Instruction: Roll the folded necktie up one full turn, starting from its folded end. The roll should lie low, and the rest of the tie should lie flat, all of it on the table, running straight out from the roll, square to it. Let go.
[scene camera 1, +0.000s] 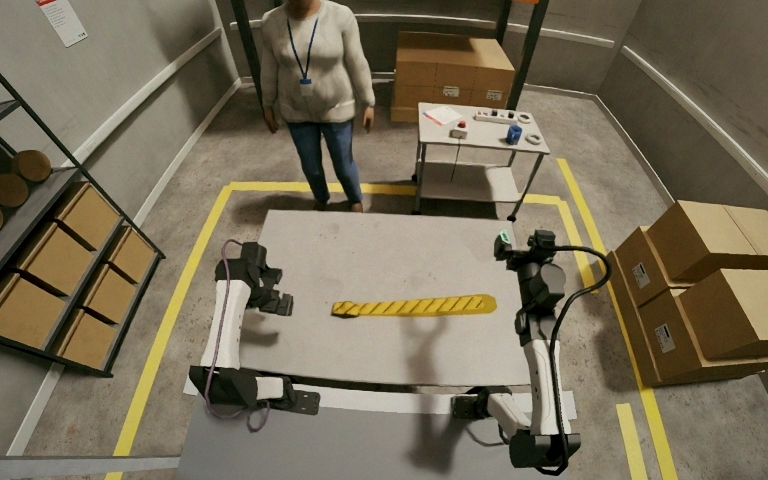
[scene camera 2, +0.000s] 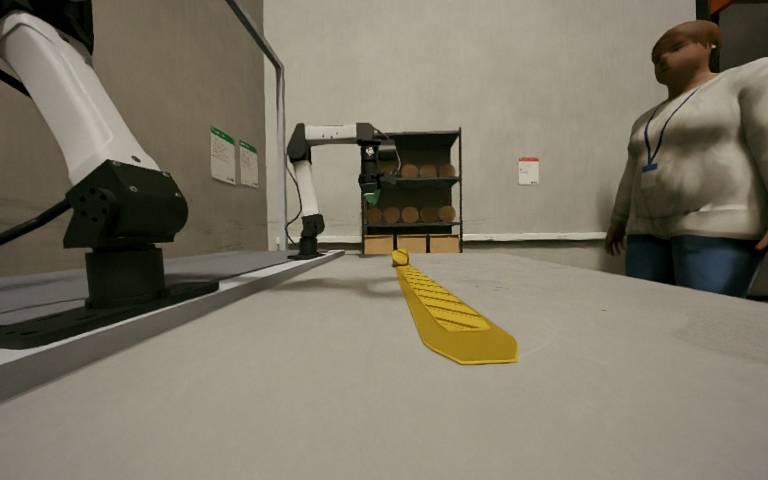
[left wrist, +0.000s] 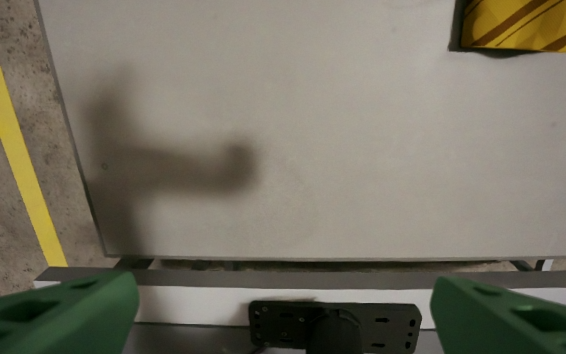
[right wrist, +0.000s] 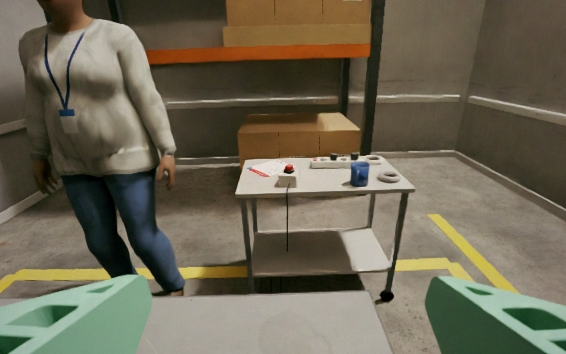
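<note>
The yellow striped necktie (scene camera 1: 419, 306) (scene camera 2: 441, 302) lies lengthwise on the table (scene camera 1: 362, 249) (scene camera 2: 283, 407), its wide plain tip at the right in scene camera 1. At its other end is a small roll (scene camera 1: 344, 308) (scene camera 2: 400, 258), a low bump above the flat part. The flat part runs out from it in a nearly straight line. A corner of the rolled end (left wrist: 515, 25) shows at the top right of the left wrist view. My left gripper (scene camera 2: 372, 196) (left wrist: 283, 289) is open and empty, above the table, left of the roll in scene camera 1. My right gripper (scene camera 1: 502, 237) (right wrist: 288, 290) is open and empty, beyond the tie's wide tip.
A person (scene camera 1: 317, 67) (scene camera 2: 696, 164) (right wrist: 95, 110) stands behind the table's far edge. A cart (scene camera 1: 481, 144) (right wrist: 320, 192) with a blue mug (scene camera 1: 513, 134) (right wrist: 359, 174) stands beside the person. Cardboard boxes (scene camera 1: 702, 271) are stacked at the right, and shelving (scene camera 1: 133, 305) (scene camera 2: 461, 189) stands at the far left in scene camera 1.
</note>
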